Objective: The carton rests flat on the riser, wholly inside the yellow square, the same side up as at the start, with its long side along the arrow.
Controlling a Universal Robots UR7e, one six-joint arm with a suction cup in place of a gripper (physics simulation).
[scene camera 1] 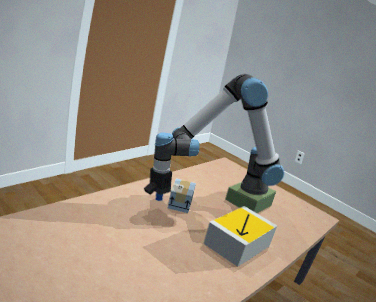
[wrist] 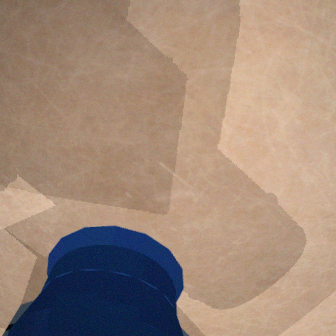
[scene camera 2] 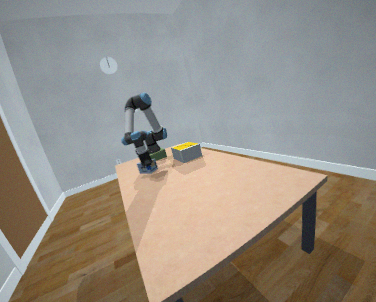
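The carton [scene camera 1: 181, 196] [scene camera 2: 142, 170] stands on the table, light blue with a tan strip, a pale label and black arrows on one side. A sliver of the carton [wrist: 19, 314] shows at the lower left of the wrist view, mostly hidden by the cup. My gripper, a blue suction cup [scene camera 1: 159, 197] [wrist: 115, 270], is open and holds nothing. In scene camera 1 it hangs left of the carton, above the table; the exact gap is unclear. The grey riser [scene camera 1: 222, 243] [scene camera 2: 191, 154] bears the yellow square [scene camera 1: 230, 223] [scene camera 2: 185, 146] with a black arrow [scene camera 1: 245, 225].
The arm's green base block [scene camera 1: 237, 199] [scene camera 2: 159, 154] stands behind the riser in scene camera 1. The riser is near the table's right edge there. Arm shadows lie across the table [scene camera 1: 75, 260] [scene camera 2: 225, 200] [wrist: 285, 100]. A wall and a brown door panel [scene camera 1: 122, 75] are beyond the table.
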